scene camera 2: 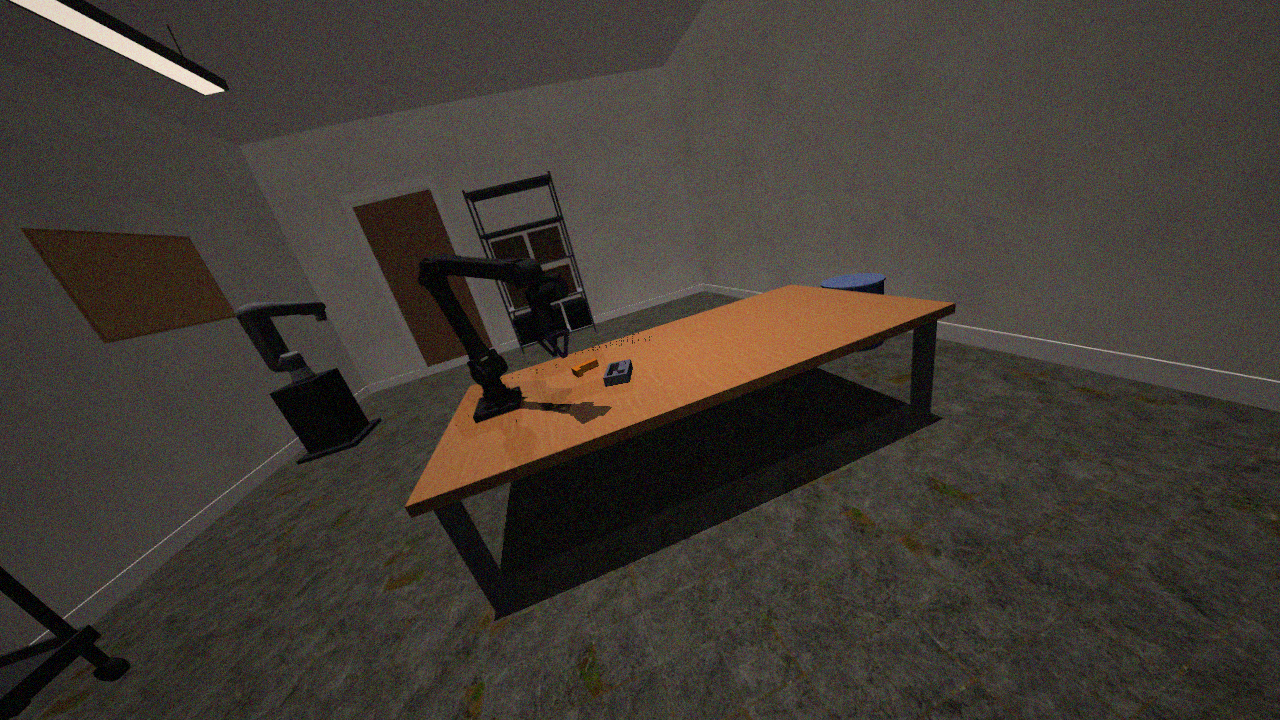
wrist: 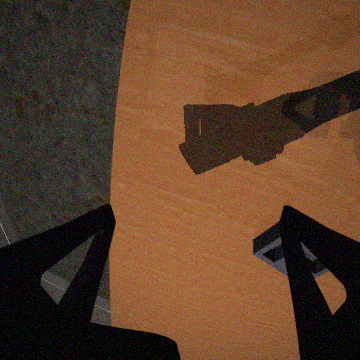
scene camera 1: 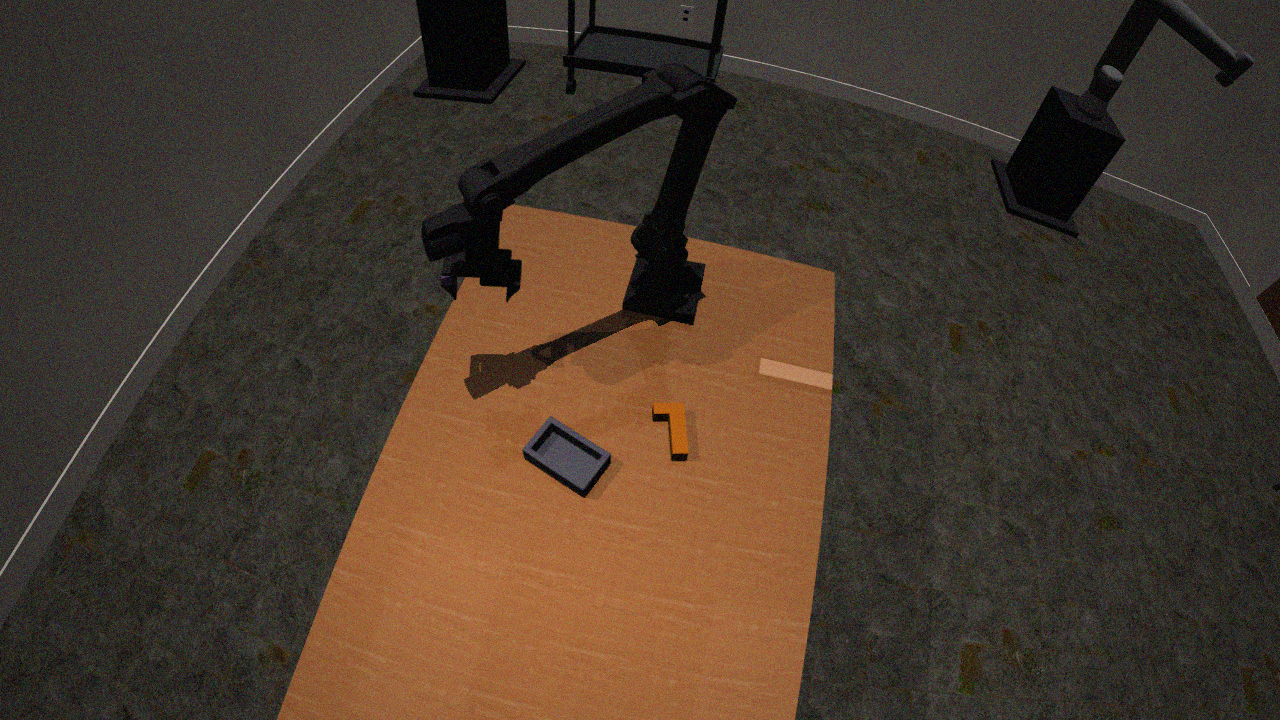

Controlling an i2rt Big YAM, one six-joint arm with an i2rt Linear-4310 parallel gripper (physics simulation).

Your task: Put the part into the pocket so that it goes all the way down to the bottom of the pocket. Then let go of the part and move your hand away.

Observation:
My gripper (scene camera 1: 481, 298) is open, with nothing in its grasp. On the table rests an orange L-shaped block (scene camera 1: 674, 413). Also in view: a pocket tray (scene camera 1: 567, 456).
My gripper is seen too in scene camera 2 (scene camera 2: 559, 357) and in the wrist view (wrist: 194, 214). The pocket tray is seen too in the wrist view (wrist: 267, 246). The wrist view does not show the orange L-shaped block: it is out of frame.

